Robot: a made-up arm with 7 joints.
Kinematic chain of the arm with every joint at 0, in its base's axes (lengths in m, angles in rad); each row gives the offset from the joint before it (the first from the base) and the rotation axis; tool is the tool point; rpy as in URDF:
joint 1: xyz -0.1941 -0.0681 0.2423 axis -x
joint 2: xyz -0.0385 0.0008 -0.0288 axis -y
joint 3: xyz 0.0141 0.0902 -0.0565 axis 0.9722 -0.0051 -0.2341
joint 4: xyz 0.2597 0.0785 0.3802 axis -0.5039 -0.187 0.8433
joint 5: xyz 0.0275 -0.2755 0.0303 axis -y
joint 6: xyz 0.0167 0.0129 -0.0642 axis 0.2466 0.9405 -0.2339
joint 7: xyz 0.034 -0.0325 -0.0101 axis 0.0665 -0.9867 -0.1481
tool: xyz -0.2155 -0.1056 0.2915 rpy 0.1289 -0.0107 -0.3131
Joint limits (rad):
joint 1: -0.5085..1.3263
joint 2: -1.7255..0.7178
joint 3: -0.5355..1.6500
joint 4: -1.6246..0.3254
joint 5: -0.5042..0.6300
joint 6: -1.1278..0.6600
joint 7: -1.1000..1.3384
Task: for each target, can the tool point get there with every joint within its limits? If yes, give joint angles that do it. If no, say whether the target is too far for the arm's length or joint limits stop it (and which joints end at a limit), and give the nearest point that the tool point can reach.
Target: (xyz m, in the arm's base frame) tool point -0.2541 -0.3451 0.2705
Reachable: yes | joints 0.6476 -1.4090 0.2077 -0.1146 0.5294 -0.5600 0.8575
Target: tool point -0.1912 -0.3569 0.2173
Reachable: yes | joints 0.1133 -0.7362 0.2278 -0.0086 -0.1007 -0.6855 1.0551
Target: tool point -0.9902 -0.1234 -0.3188
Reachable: no: joint limits stop it (at a limit: joint 1, joint 2, joint 3, joint 5, joint 6, joint 7) | nearest point -0.8596 -0.1753 -0.2695 | short by 0.149 m
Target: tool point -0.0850 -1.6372 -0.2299
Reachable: no: too far | nearest point -0.1478 -0.9876 -0.0344 | short by 0.681 m
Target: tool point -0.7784 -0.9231 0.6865
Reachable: no: joint limits stop it (at a limit: joint 3, joint 4, joint 6, joint 7) | nearest point -0.7006 -0.8091 0.6273 | short by 0.150 m
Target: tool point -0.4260 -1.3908 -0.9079
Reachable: no: too far | nearest point -0.3360 -0.7912 -0.3865 | short by 0.800 m
